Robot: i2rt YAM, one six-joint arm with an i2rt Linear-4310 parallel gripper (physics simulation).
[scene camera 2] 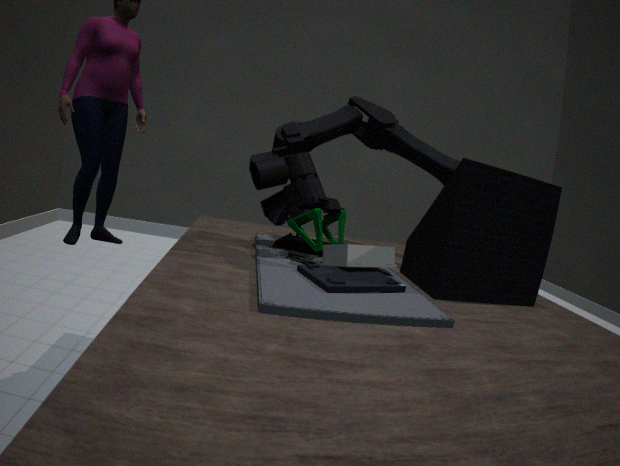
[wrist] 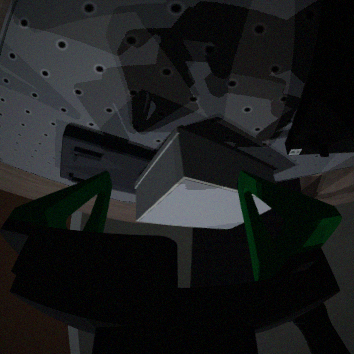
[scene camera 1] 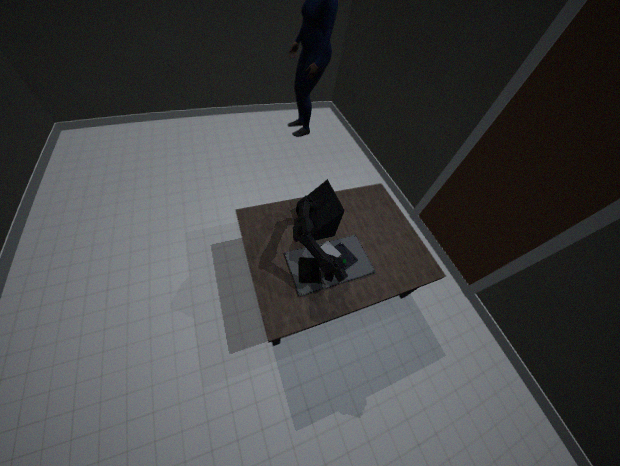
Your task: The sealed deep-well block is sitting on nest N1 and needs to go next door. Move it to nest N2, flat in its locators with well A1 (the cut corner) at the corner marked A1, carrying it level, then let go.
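Places are measured from the arm's base along level axes (x left, y ahead, z down), in millimetres.
Where they show: gripper, fingertip midpoint: [scene camera 2: 330,250] [wrist: 174,177]; arm's base at its link origin: [scene camera 2: 486,222] [scene camera 1: 314,206].
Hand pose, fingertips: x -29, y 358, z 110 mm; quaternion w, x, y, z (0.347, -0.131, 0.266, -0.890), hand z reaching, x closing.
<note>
Things, the pixels of their top centre, and the offset from my fingertips. Level surfaces: height alone.
- sealed block at its top centre: [wrist: 211,224] [scene camera 2: 362,241] [scene camera 1: 330,250] dz -27, dx +8, dy -62 mm
- dark empty nest at its top centre: [wrist: 127,184] [scene camera 2: 352,272] [scene camera 1: 343,254] dz +16, dx +91, dy -18 mm
- wooden table at its surface level: dz +47 mm
- black object at its top centre: [scene camera 2: 314,240] [scene camera 1: 309,268] dz +12, dx -160, dy -13 mm
The sealed block [scene camera 1: 329,249] [scene camera 2: 358,255] [wrist: 200,202], pale-topped with grey sides, sits level on the grey board; the nest under it is mostly hidden. A dark empty nest [scene camera 1: 348,254] [scene camera 2: 365,288] [wrist: 95,160] with raised locators lies next to it, in front of it in scene camera 2. My gripper [scene camera 2: 328,246] [wrist: 174,177] is open, its green fingers wide apart and tilted. The tips are near the block's top height, at its far left end in scene camera 2. In the wrist view the right finger overlaps the block's top. The cut corner and nest labels cannot be read.
The perforated grey board [scene camera 1: 364,268] [scene camera 2: 283,300] [wrist: 45,100] lies on the wooden table [scene camera 1: 400,240] [scene camera 2: 310,380]. A black object [scene camera 1: 309,270] [wrist: 325,75] is on the board's other side. A large black box [scene camera 1: 326,215] [scene camera 2: 481,235] stands by the arm's base. People stand beyond the table.
</note>
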